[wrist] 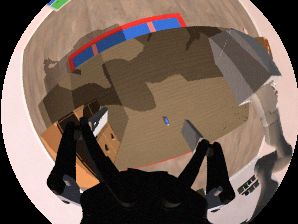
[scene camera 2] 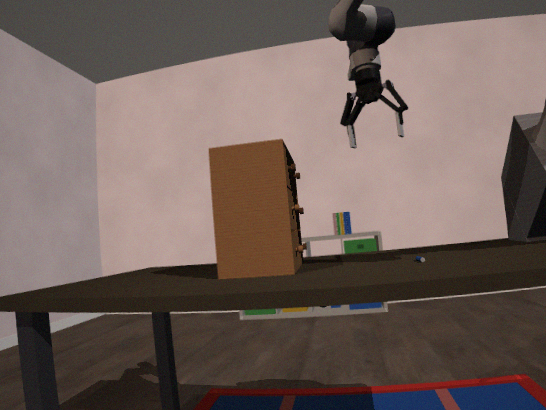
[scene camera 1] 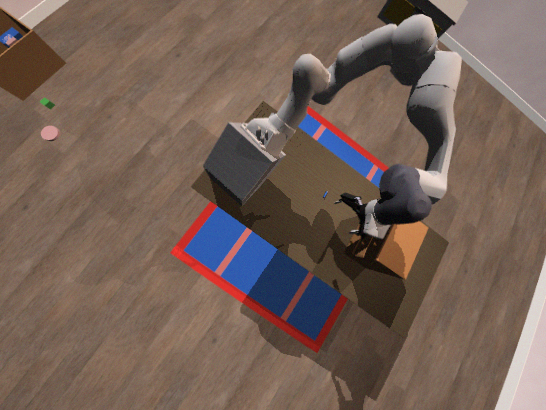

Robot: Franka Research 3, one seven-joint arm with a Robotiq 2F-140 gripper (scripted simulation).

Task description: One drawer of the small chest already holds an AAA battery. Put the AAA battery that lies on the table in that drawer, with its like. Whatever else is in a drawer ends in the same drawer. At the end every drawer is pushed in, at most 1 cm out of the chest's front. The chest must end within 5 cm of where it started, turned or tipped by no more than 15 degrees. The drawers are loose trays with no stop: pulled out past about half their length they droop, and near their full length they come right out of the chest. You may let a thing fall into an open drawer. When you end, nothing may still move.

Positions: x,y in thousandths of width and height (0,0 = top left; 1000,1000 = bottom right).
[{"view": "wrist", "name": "gripper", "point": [488,538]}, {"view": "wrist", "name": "small wooden chest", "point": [173,614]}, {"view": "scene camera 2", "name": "gripper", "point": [690,348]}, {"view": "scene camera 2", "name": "small wooden chest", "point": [462,560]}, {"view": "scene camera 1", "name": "small wooden chest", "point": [737,596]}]
